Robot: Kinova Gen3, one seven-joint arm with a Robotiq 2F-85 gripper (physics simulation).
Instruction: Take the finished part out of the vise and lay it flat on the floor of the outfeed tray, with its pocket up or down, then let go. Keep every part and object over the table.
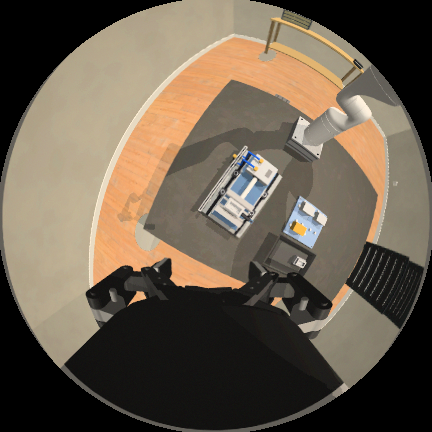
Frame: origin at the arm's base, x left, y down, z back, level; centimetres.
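Where they show: gripper, fingertip midpoint: (209, 268); arm's base, link origin: (312, 136).
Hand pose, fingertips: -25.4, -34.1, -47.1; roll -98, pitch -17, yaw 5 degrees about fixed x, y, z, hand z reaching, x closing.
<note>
Things, the pixels of their top centre, and the offset from my fingertips, as dx, dy, dz. "spot": a spot on its surface instead. Level surfaces: height alone.
- table, surface height: dy +41.6
- pale rectangular piece, top centre: (234, 207) +2.5, +30.1, +6.4
- light grey machine, surface spot: (267, 167) spot: +9.0, +32.0, +22.9
- dark outfeed tray, surface spot: (281, 255) spot: +30.0, +40.4, -6.0
- small light grey part, top centre: (300, 263) +39.4, +36.9, -6.1
- light blue board, surface height: dy +40.8
- orange block, top centre: (299, 228) +31.6, +37.2, +7.4
My gripper (209, 268) is open, with nothing between its fingers, high above the table (200, 145). A pale rectangular piece (234, 206) sits in the near part of the blue and light grey machine (267, 167), ahead of the gripper and slightly right; at this size I cannot tell the vise jaws from the finished part. The dark outfeed tray (281, 255) is at the lower right, beyond the right finger. A small light grey part (300, 261) with a dark recess on its upper side lies in it, towards its right end.
A light blue board (306, 240) beside the tray bears an orange block (299, 228) and two whitish blocks. The robot's base (301, 135) stands at the table's upper right. A black slatted object (385, 280) is at the far right. A wooden bench (305, 60) stands at the back.
</note>
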